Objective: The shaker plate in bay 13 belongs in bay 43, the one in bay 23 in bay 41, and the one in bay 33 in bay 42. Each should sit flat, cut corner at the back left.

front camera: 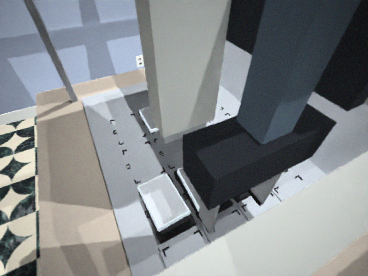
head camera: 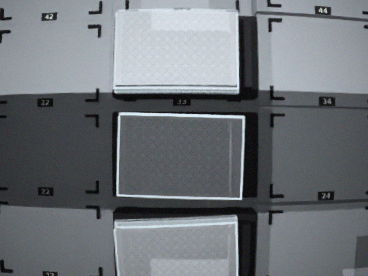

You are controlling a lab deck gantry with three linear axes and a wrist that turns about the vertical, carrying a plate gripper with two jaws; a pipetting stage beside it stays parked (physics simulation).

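Frame: origin at the robot's base, x ahead, y left, z up, level; centimetres.
Seen in the pictures: gripper, fingertip midpoint: [front camera: 231, 209]; robot's base, origin of the base link: [front camera: 111, 121].
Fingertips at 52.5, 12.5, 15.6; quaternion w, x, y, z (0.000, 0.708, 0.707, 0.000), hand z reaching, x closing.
Note:
Pixels of each thing's top centre, then the offset from my fingertips to it, as dx, dy, dz. "spot": a spot on its surface instead.
- bay 13 shaker plate, middle of its top: [head camera: 177, 263] [front camera: 162, 198] -13.7, -8.2, -11.9
- bay 23 plate, middle of its top: [head camera: 180, 156] [front camera: 201, 181] -13.4, +2.6, -11.9
- bay 33 plate, middle of its top: [head camera: 176, 47] -13.8, +13.3, -11.9
- Bay 42, surface spot: [head camera: 49, 50] spot: -29.4, +15.0, -15.6
- white plate, middle of its top: [front camera: 155, 116] -46.1, +2.5, -14.2
The bay 13 shaker plate [front camera: 162, 200] [head camera: 177, 245] is pale and rests on a black base. The bay 23 plate [front camera: 188, 187] [head camera: 181, 156] lies flat on its base, shaded and centred in the head view, partly hidden in the front view. The bay 33 plate [head camera: 177, 52] lies on its base at the top of the head view; in the front view the gripper body hides it. Cut corners cannot be made out. My gripper [front camera: 235, 216] is open, jaws apart, above the area of bays 23 and 33; the jaws do not show in the head view. Bay 42 [head camera: 49, 50] is partly in view.
A broad pale column [front camera: 185, 65] stands behind the gripper, and a blue-grey column [front camera: 290, 65] carries the black gripper body. Another white plate [front camera: 148, 119] lies at the back. A white wall [front camera: 300, 215] runs along the front right. Bays 22 [head camera: 45, 150] and 24 [head camera: 320, 150] flank bay 23.

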